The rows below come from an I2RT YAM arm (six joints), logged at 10 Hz.
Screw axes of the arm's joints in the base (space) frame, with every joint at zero. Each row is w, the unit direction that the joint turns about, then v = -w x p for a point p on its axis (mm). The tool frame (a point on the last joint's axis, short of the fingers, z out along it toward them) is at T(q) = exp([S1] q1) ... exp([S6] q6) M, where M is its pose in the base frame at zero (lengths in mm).
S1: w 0 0 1 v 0 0 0
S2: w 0 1 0 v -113.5 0 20
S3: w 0 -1 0 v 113.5 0 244
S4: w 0 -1 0 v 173.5 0 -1
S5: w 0 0 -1 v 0 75 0
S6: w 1 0 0 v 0 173.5 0
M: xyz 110.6 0 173.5 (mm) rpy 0 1.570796 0 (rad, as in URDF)
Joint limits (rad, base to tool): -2.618..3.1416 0..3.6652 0..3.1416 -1.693..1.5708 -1.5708..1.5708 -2.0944..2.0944
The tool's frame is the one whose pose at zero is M.
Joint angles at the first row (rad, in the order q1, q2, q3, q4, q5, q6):
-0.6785 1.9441 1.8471 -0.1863 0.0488 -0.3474
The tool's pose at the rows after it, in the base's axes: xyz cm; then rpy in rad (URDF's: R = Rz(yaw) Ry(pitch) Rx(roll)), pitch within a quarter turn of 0, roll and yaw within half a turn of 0:
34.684 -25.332 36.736 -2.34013 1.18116 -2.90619
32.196 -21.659 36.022 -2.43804 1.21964 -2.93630
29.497 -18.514 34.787 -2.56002 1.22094 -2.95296
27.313 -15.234 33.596 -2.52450 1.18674 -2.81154
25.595 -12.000 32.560 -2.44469 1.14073 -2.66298
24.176 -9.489 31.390 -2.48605 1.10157 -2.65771
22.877 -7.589 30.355 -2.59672 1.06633 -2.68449
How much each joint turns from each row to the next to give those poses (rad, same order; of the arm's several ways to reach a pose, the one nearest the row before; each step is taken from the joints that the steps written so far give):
0.0454 -0.1722 -0.2195 0.0631 -0.0760 0.0531
0.0348 -0.1617 -0.2111 0.0509 -0.0392 0.0435
0.0228 -0.1477 -0.1801 0.0047 -0.0806 0.0087
0.0443 -0.1329 -0.1468 -0.0093 -0.0509 -0.0520
0.0695 -0.1176 -0.1163 -0.0157 0.0123 -0.0556
0.0663 -0.0890 -0.0823 -0.0467 0.0291 -0.0107
0.0486 -0.0677 -0.0514 -0.0786 -0.0239 -0.0012

